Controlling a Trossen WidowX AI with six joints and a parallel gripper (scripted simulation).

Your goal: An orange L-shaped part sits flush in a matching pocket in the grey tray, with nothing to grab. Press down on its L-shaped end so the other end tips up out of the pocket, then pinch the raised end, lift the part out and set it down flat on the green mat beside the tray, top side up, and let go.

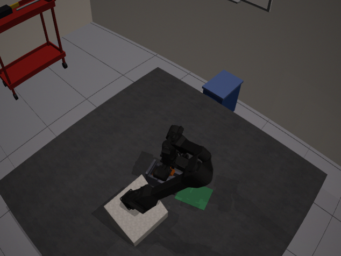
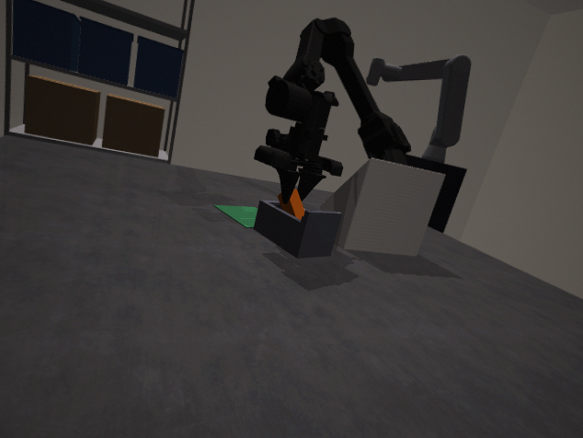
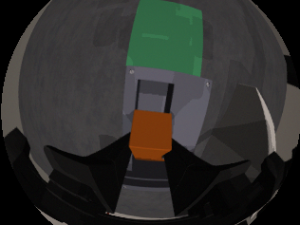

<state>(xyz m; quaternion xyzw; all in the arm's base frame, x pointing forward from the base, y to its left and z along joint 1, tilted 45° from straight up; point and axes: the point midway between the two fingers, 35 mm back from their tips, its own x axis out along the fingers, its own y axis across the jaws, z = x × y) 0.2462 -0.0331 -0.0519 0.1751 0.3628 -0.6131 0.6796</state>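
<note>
Right now my gripper tip is 140 mm to the left of the green mat, 90 mm above it and 20 mm short of it. From my gripper tip the other things lie so: orange L-shaped part (30 mm to the left, 30 mm below, 20 mm behind).
</note>
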